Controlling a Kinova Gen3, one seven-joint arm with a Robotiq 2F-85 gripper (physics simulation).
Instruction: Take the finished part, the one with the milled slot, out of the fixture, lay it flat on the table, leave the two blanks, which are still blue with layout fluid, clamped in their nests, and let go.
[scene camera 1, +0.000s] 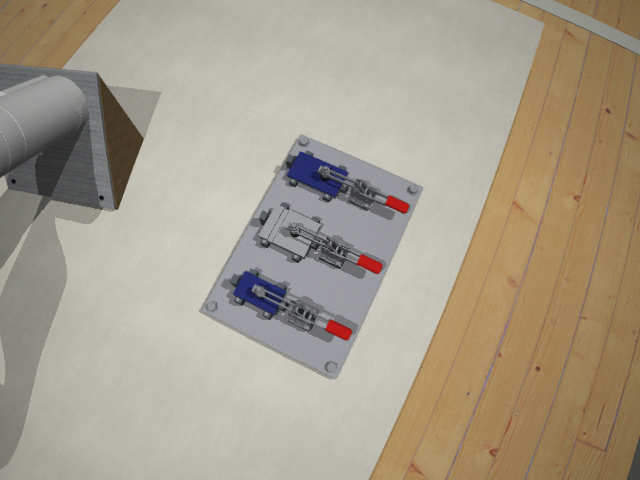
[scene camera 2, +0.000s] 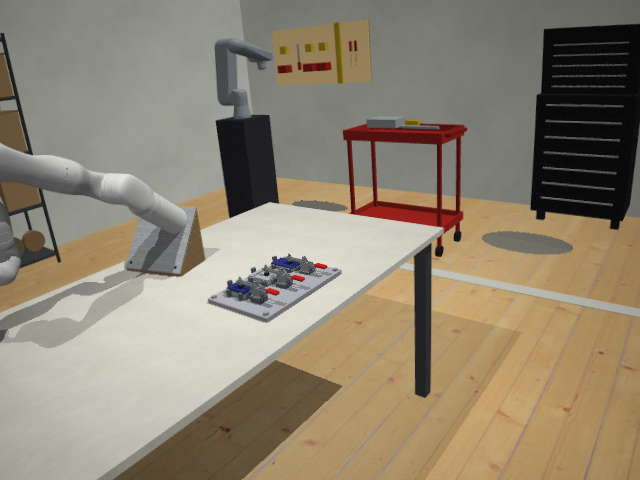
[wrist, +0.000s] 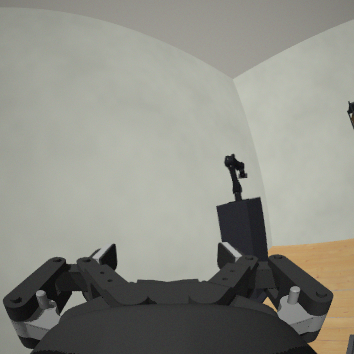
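Where they show: gripper, between the fingertips: (wrist: 166, 255); arm's base, origin of its link: (scene camera 1: 63, 104) (scene camera 2: 176, 221).
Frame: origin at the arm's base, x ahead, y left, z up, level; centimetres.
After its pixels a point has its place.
Observation:
The grey finished part (scene camera 1: 276, 236) @(z -11.9, x 38.1, y -2.2 cm) (scene camera 2: 260, 277) @(z -11.9, x 40.0, y -2.7 cm) with a milled slot across it lies flat in the middle nest of the fixture plate (scene camera 1: 279, 338) @(z -14.0, x 45.3, y -16.1 cm) (scene camera 2: 281, 304) @(z -14.0, x 54.3, y -10.3 cm). The arm of its toggle clamp (scene camera 1: 334, 244) @(z -9.5, x 47.0, y -0.1 cm) rests down over it, with the red handle (scene camera 1: 369, 263) @(z -9.9, x 53.0, y -0.6 cm) (scene camera 2: 297, 277) @(z -9.9, x 53.2, y -1.0 cm) lying low, pointing outward. One blue blank (scene camera 1: 306, 166) @(z -12.4, x 36.9, y 11.1 cm) (scene camera 2: 282, 262) @(z -12.4, x 37.9, y 10.2 cm) and another blue blank (scene camera 1: 245, 289) @(z -11.4, x 37.7, y -11.8 cm) (scene camera 2: 235, 288) @(z -11.4, x 39.3, y -12.6 cm) sit in the outer nests, each under a lowered clamp arm. My gripper (wrist: 166, 255) @(z 9.8, x -17.4, y -82.6 cm) is open and empty, facing the room's wall, away from the fixture. It does not show in the scene views.
The fixture lies on the pale table (scene camera 1: 465, 103) @(z -15.5, x 57.9, y 38.3 cm) (scene camera 2: 155, 372) @(z -15.5, x 47.6, y -48.5 cm). My arm's wedge-shaped base mount (scene camera 1: 121, 155) @(z -10.4, x 7.2, y -0.9 cm) (scene camera 2: 193, 248) @(z -8.9, x 7.0, y -0.1 cm) stands on the table beside it. Beyond the table are a black pedestal (scene camera 2: 248, 160) (wrist: 242, 227) with another arm, a red cart (scene camera 2: 395, 135) and a black tool cabinet (scene camera 2: 584, 155).

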